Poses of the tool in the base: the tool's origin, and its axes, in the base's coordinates. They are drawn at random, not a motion.
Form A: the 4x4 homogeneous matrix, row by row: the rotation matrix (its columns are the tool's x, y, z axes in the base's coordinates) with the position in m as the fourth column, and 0 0 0 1 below. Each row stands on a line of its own.
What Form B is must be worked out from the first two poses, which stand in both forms.
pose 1, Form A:
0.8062 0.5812 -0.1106 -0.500
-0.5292 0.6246 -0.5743 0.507
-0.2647 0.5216 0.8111 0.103
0 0 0 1
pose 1, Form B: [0.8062 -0.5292 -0.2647 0.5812 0.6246 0.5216 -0.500 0.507 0.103]
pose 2, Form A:
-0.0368 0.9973 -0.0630 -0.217
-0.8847 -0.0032 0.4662 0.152
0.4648 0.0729 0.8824 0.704
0 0 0 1
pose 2, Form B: [-0.0368 -0.8847 0.4648 0.9973 -0.0032 0.0729 -0.217 0.152 0.704]
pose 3, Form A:
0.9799 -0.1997 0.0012 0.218
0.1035 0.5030 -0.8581 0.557
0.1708 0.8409 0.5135 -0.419
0 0 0 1
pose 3, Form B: [0.9799 0.1035 0.1708 -0.1997 0.5030 0.8409 0.218 0.557 -0.419]
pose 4, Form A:
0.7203 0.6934 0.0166 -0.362
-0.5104 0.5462 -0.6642 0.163
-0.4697 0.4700 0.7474 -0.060
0 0 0 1
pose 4, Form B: [0.7203 -0.5104 -0.4697 0.6934 0.5462 0.4700 -0.362 0.163 -0.060]
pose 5, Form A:
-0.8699 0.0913 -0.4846 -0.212
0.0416 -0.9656 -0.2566 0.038
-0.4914 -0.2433 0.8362 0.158
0 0 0 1
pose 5, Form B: [-0.8699 0.0416 -0.4914 0.0913 -0.9656 -0.2433 -0.212 0.038 0.158]
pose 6, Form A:
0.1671 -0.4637 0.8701 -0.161
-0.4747 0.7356 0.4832 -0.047
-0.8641 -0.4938 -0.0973 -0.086
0 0 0 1
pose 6, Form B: [0.1671 -0.4747 -0.8641 -0.4637 0.7356 -0.4938 -0.161 -0.047 -0.086]
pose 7, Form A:
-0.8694 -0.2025 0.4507 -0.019
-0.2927 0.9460 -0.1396 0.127
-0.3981 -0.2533 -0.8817 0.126
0 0 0 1
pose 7, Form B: [-0.8694 -0.2927 -0.3981 -0.2025 0.9460 -0.2533 -0.019 0.127 0.126]
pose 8, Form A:
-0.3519 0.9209 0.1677 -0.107
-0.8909 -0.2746 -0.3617 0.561
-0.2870 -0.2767 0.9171 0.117
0 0 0 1
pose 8, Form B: [-0.3519 -0.8909 -0.2870 0.9209 -0.2746 -0.2767 -0.107 0.561 0.117]
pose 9, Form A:
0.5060 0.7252 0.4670 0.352
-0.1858 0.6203 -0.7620 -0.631
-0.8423 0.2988 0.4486 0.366
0 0 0 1
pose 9, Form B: [0.5060 -0.1858 -0.8423 0.7252 0.6203 0.2988 0.352 -0.631 0.366]
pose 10, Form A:
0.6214 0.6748 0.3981 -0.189
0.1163 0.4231 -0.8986 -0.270
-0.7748 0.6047 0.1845 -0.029
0 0 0 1
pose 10, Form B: [0.6214 0.1163 -0.7748 0.6748 0.4231 0.6047 -0.189 -0.270 -0.029]
